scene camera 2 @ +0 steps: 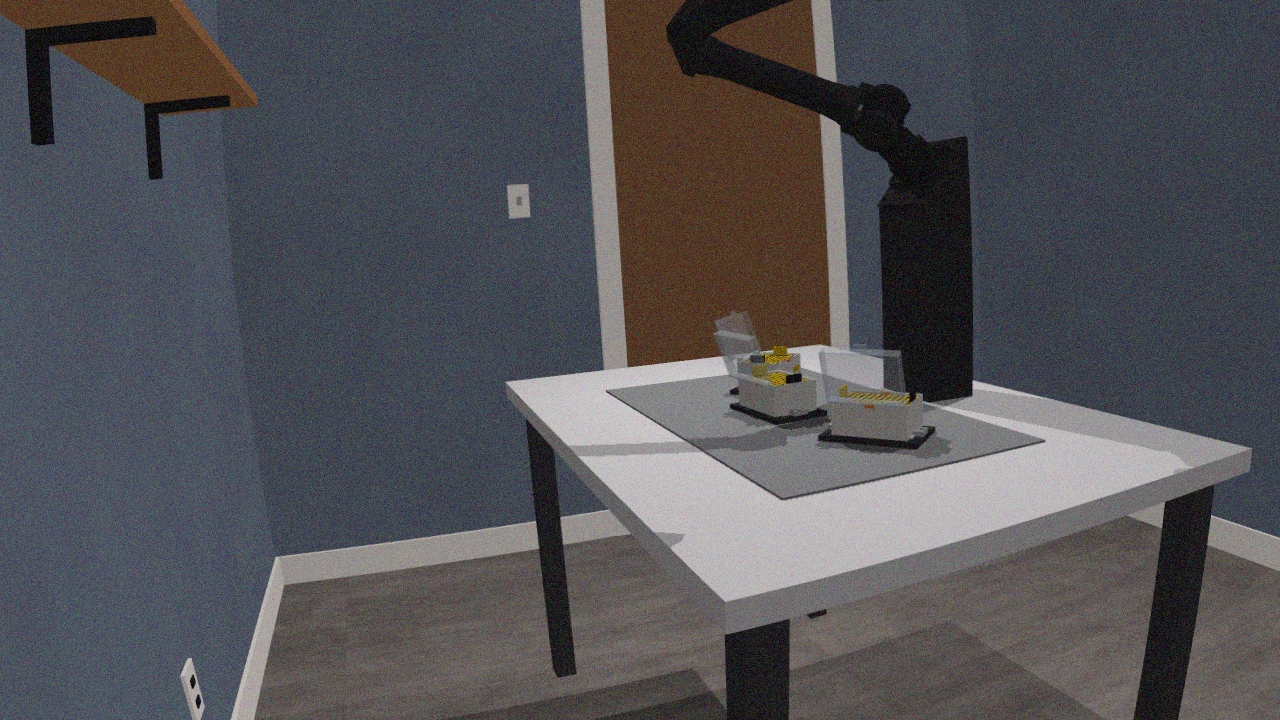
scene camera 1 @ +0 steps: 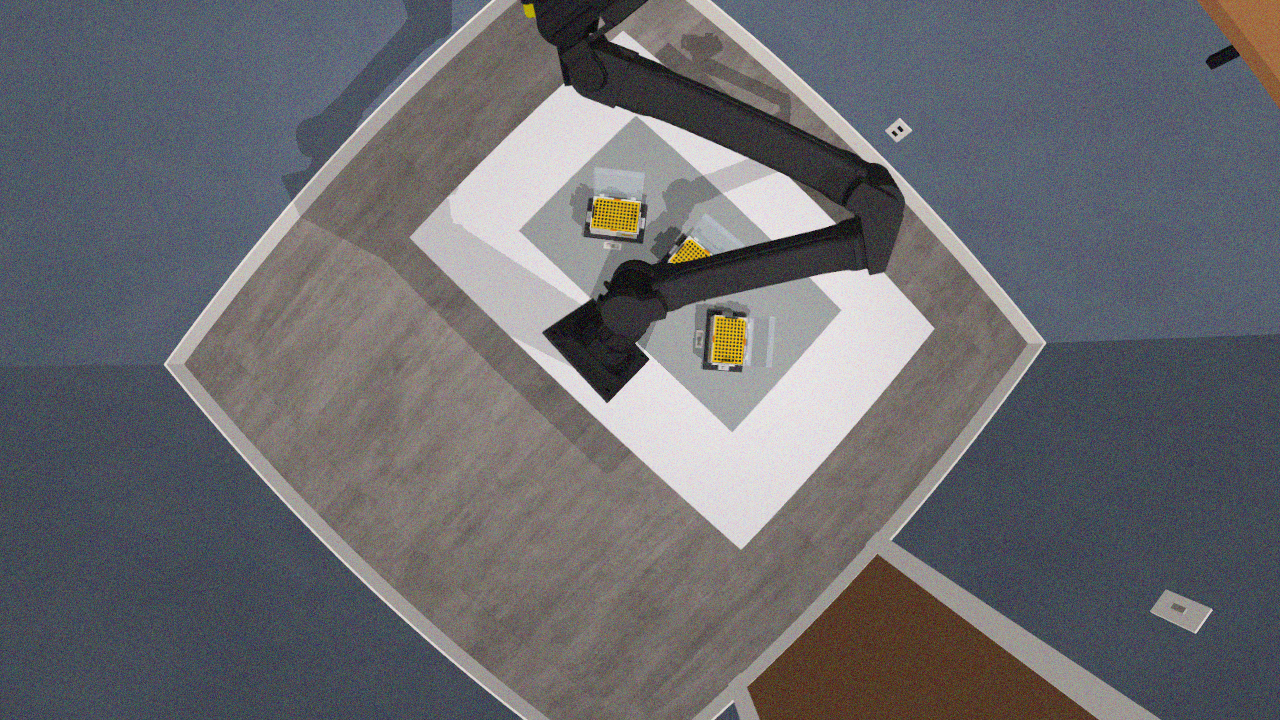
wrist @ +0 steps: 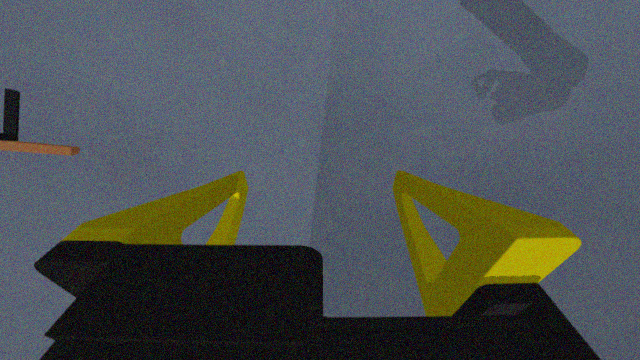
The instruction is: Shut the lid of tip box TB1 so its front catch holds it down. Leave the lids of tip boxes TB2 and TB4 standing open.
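Places are measured from the arm's base along level axes (x back, y right, z up), in millimetres.
Pixels of known places: gripper, fingertip midpoint: (wrist: 320, 179); arm's base at its link origin: (scene camera 2: 921, 168) (scene camera 1: 598, 348).
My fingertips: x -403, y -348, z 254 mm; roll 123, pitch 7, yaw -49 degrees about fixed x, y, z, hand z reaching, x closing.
For each thing: its middle in the pictures, then the offset to it from my fingertips. Level surfaces: height alone.
- grey mat at its surface level: dz -672 mm
- middle box at the middle of its body: (scene camera 2: 782, 392) dx +99, dy +394, dz -639 mm
- third box at the middle of its body: (scene camera 2: 769, 355) (scene camera 1: 729, 340) dx +190, dy +576, dz -607 mm
- white table at its surface level: dz -675 mm
Three tip boxes with yellow tip racks and clear lids stand on the grey mat (scene camera 1: 733, 407) (scene camera 2: 778, 479). The upper-left box in scene camera 1 (scene camera 1: 615, 216) is the front one in scene camera 2 (scene camera 2: 875, 420); its lid (scene camera 1: 619, 181) (scene camera 2: 863, 371) stands open. The middle box (scene camera 1: 689, 252) (scene camera 2: 776, 399) is partly hidden by the arm in scene camera 1; its lid (scene camera 1: 718, 231) is open. The third box (scene camera 1: 728, 340) also has its lid (scene camera 1: 759, 342) raised. I cannot read which is TB1, TB2 or TB4. My gripper (wrist: 320, 179) is open and empty, far from the boxes.
The mat lies on a white table (scene camera 1: 742, 501) (scene camera 2: 725, 555). My arm (scene camera 1: 760, 268) (scene camera 2: 778, 85) reaches out high above the table from a black pillar (scene camera 2: 926, 295). An orange wall shelf (scene camera 2: 170, 62) (wrist: 40, 147) is beyond the table. The wrist view faces blue walls.
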